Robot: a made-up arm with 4 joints.
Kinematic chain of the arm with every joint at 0, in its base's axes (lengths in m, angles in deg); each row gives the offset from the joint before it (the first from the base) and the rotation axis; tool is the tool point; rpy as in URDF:
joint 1: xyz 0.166 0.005 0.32 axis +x
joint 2: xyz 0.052 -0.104 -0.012 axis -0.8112 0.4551 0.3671
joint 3: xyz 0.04 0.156 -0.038 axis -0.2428 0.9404 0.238
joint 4: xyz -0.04 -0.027 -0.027 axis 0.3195 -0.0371 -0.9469
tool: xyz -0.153 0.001 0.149 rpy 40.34 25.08 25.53
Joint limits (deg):
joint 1: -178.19..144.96
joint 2: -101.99..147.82
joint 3: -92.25..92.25
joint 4: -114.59..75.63
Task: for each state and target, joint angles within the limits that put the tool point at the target. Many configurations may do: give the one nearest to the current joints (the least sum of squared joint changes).
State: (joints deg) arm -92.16 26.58 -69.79 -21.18
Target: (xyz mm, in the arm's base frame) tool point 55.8 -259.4 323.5
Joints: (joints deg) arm -87.14 25.41 -92.05 -17.25
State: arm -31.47 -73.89 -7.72 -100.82
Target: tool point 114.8 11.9 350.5
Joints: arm -53.54 -101.86 -42.10 -114.59
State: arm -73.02 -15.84 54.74 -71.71
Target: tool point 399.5 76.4 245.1
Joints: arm -103.33 12.30 84.72 -48.93
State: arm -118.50 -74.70 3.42 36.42
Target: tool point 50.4 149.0 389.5
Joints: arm -88.91 -86.59 15.69 17.77
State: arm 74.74 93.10 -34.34 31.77
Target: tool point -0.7 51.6 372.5
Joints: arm 96.56 59.56 -22.84 63.71
